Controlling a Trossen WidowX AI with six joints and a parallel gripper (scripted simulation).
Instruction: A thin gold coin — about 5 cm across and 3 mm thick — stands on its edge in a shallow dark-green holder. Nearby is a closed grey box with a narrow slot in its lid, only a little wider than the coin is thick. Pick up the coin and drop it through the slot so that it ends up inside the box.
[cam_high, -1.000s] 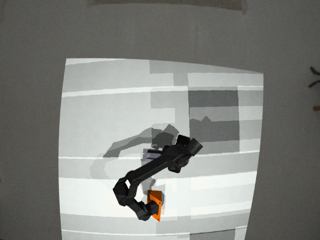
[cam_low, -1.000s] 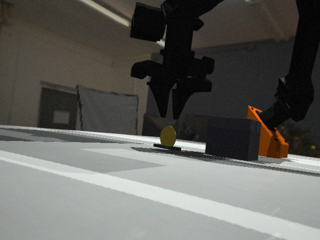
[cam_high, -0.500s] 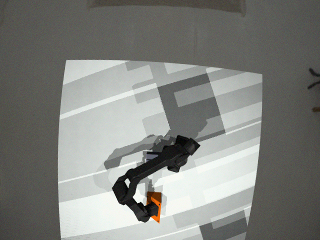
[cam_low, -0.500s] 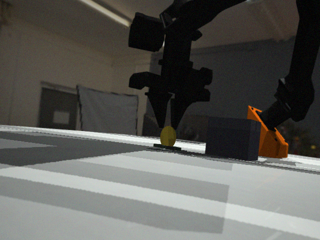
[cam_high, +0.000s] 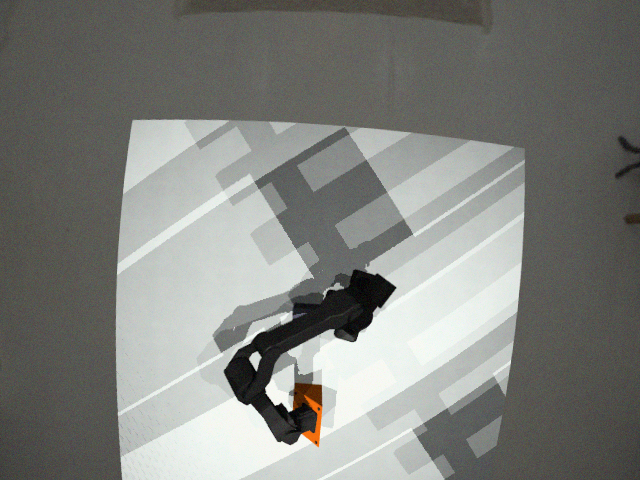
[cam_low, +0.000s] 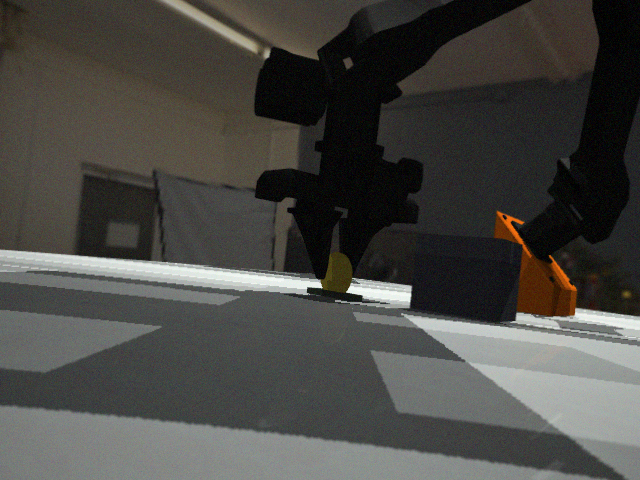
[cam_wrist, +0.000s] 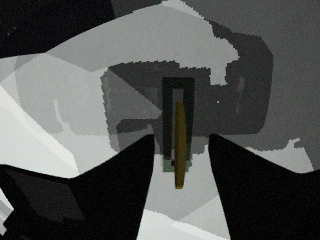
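Now: the gold coin 1 cm above my gripper tip.
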